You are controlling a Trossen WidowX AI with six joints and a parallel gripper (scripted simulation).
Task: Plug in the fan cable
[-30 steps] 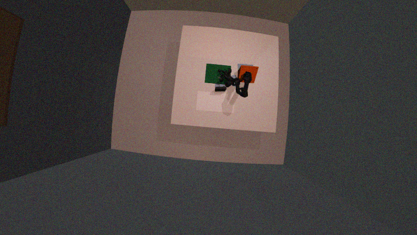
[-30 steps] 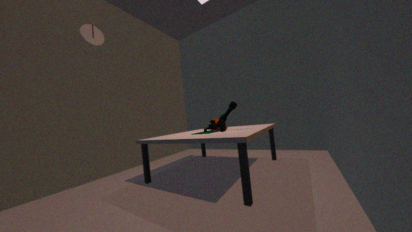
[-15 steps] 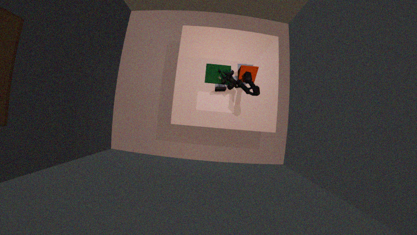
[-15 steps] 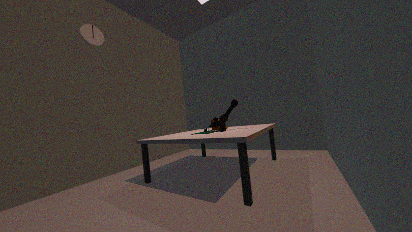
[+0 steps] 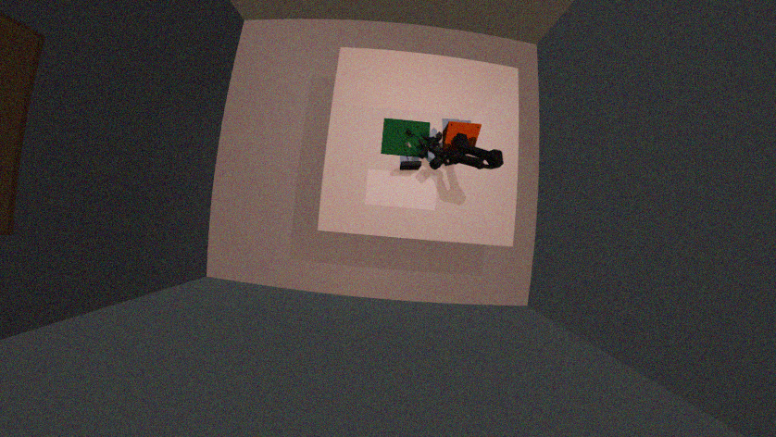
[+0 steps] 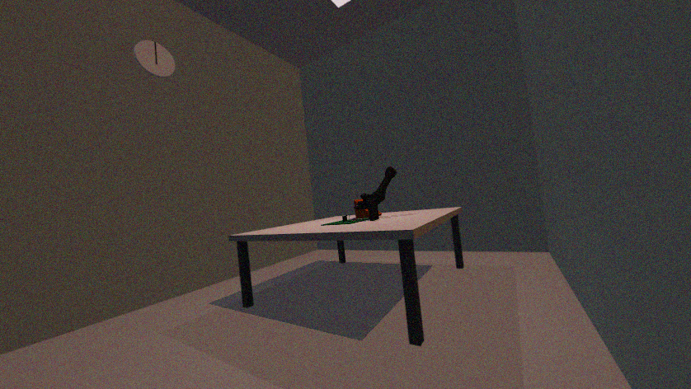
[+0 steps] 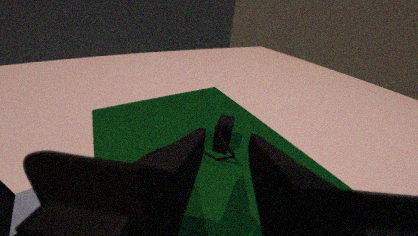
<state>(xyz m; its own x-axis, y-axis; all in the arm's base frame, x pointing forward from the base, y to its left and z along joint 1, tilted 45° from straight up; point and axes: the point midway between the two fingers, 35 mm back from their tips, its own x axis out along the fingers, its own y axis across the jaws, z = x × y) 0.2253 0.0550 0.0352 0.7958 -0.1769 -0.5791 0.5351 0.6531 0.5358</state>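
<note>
My gripper tip is 7 cm short of the dark fan plug, 7 cm above it and 5 cm to the left of it. Round my gripper tip: fan (17 cm to the left, 3 cm below, 3 cm ahead); green board (10 cm below, 8 cm ahead, 2 cm to the right); four-pin header (9 cm below, 6 cm ahead, 3 cm to the left).
</note>
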